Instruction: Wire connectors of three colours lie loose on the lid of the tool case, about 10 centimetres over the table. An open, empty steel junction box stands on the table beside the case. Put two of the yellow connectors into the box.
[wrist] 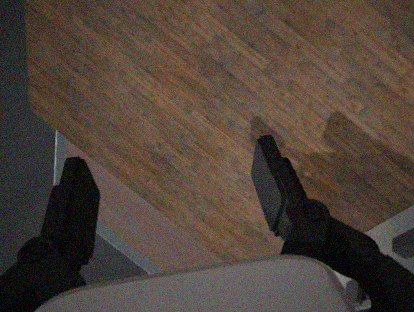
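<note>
My gripper (174, 164) is open and empty, its two dark fingers wide apart over the wooden table top (165, 65). The table surface shows between and beyond the fingertips. The yellow connectors, the tool case lid and the steel junction box cannot be made out in the wrist view.
The table's edge runs down the left side, with dark grey floor (12, 100) beyond it. A dull pink strip (145, 220) with a pale grey border lies along the edge at lower left. Part of a light grey object (387, 227) with dark openings shows at lower right. Shadows fall on the table at right.
</note>
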